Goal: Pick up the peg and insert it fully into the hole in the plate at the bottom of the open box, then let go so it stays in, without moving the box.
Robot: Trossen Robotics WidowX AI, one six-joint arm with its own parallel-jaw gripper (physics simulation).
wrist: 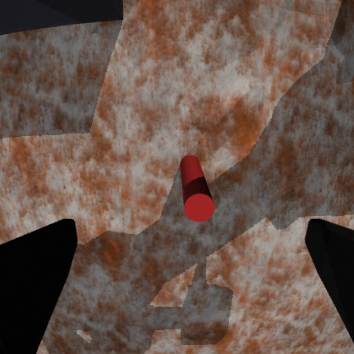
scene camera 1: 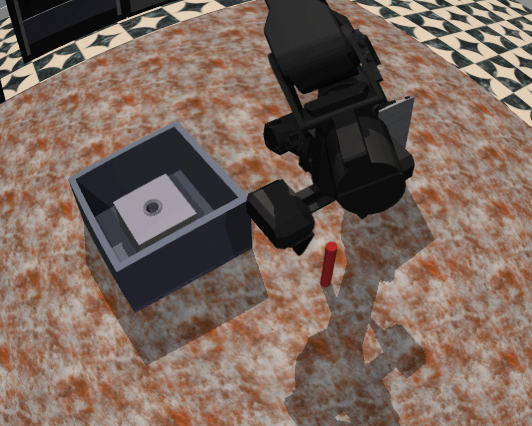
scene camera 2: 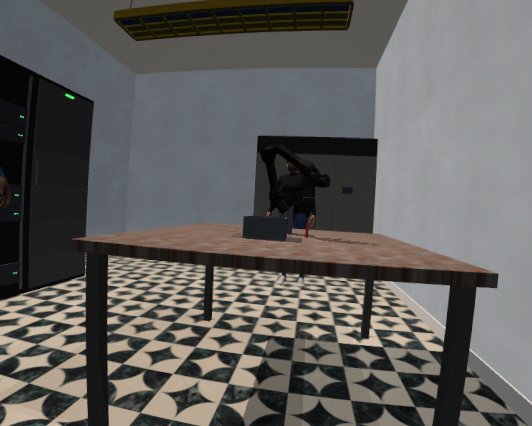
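Where they show: gripper, fingertip midpoint: (wrist: 194, 231) (scene camera 1: 330, 234) (scene camera 2: 307, 217); arm's base, link origin: (scene camera 2: 286, 211).
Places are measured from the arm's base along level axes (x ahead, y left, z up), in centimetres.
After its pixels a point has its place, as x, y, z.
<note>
The red peg (scene camera 1: 328, 265) {18.9, 10.6, -7.7} (scene camera 2: 307, 230) {19.1, 10.4, -9.0} (wrist: 198, 206) {18.4, 10.2, -4.7} stands upright on the table, to the right of the open box. The dark blue-grey box (scene camera 1: 190, 265) {31.0, -1.2, -9.1} (scene camera 2: 265, 228) {39.7, -11.0, -7.7} (wrist: 50, 15) {25.7, -0.7, -10.0} has a pale plate (scene camera 1: 167, 217) {29.6, -7.9, -6.9} at its bottom, with a round hole (scene camera 1: 152, 207) {29.9, -11.5, -7.9} near the plate's middle. The hole is empty. My gripper (scene camera 1: 331, 234) {18.8, 10.1, -2.2} (wrist: 194, 231) {18.8, 10.1, -2.2} is wide open and empty, above the peg. In the wrist view the peg's top lies between the two fingers sideways, a little above the line of the fingertips. The peg touches neither finger there.
The box walls rise well above the plate. In scene camera 1 the left finger is close beside the box's right corner. A grey panel (scene camera 1: 398, 120) {-1.8, 4.0, 0.2} shows behind the arm. A person (scene camera 2: 292, 187) stands behind the table (scene camera 2: 300, 260) {85.7, -0.1, -12.8}.
</note>
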